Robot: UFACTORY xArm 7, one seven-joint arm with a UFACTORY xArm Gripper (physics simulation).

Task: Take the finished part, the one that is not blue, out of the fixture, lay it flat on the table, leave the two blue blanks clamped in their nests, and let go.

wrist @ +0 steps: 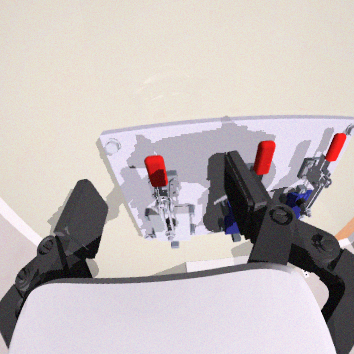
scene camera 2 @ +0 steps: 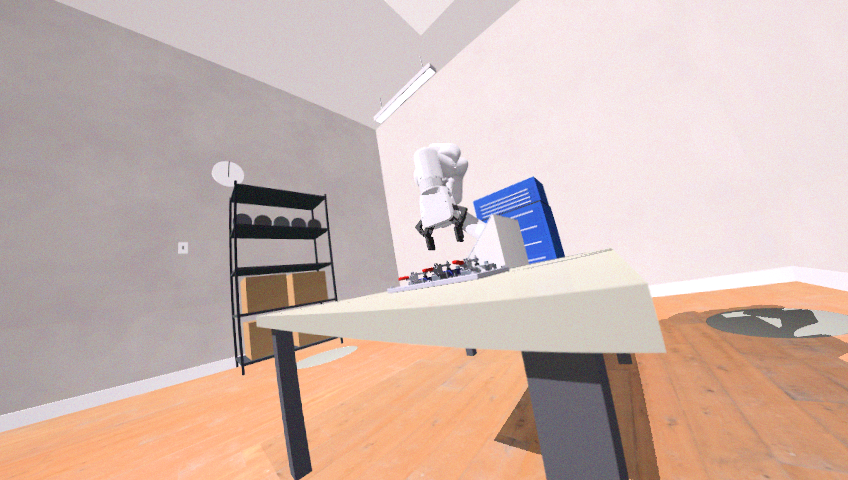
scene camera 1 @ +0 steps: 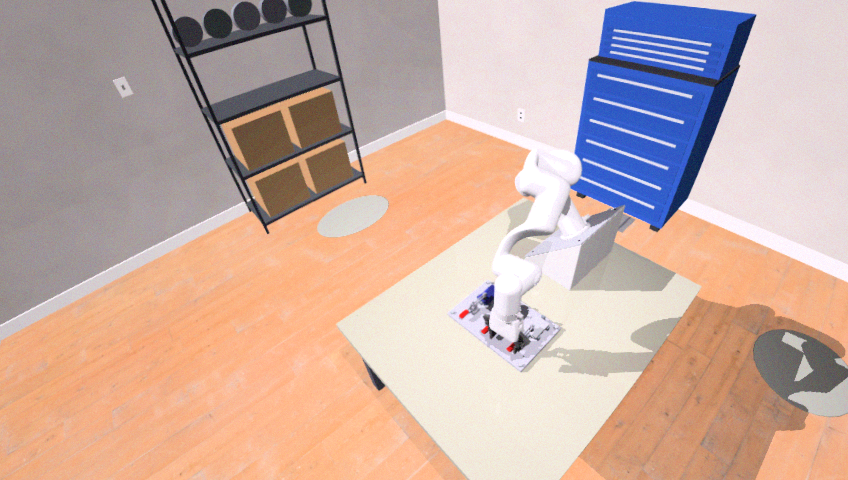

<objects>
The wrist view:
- my gripper: 158,181
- finished part: 180,213
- fixture plate: 195,148
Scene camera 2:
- my gripper: 445,246
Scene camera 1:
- my gripper: 504,343
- fixture plate: 475,324
</objects>
